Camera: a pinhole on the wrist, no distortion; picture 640 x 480 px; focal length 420.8 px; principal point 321.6 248.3 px. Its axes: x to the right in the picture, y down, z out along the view. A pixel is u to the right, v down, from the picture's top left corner.
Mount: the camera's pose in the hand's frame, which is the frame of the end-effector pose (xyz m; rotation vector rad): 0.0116 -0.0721 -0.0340 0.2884 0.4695 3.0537
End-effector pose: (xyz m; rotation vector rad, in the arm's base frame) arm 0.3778 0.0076 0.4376 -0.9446 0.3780 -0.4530
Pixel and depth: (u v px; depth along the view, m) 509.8 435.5 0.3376
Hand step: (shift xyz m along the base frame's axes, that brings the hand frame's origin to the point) 0.0918 0.2278 0.2863
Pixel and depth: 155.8 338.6 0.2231
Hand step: 0.1923 0.0163 0.1258
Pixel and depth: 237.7 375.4 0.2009
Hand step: 0.1417 0.0296 0.1401
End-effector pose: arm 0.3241 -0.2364 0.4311 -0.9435 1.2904 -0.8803
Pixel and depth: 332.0 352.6 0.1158
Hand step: 0.0853 -0.0463 0.0525
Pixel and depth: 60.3 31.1 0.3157
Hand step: 0.2010 -0.1710 -0.2430
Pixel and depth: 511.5 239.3 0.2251
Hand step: 0.1890 0.0584 0.0197
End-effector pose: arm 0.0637 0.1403 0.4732 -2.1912 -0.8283 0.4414
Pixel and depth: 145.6 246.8 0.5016
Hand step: 0.0434 0.3866 -0.3299
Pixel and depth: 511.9 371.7 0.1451
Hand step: -0.1141 0.0823 -0.0341
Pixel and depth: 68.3 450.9 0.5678
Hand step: -0.0260 0.6748 -0.2317
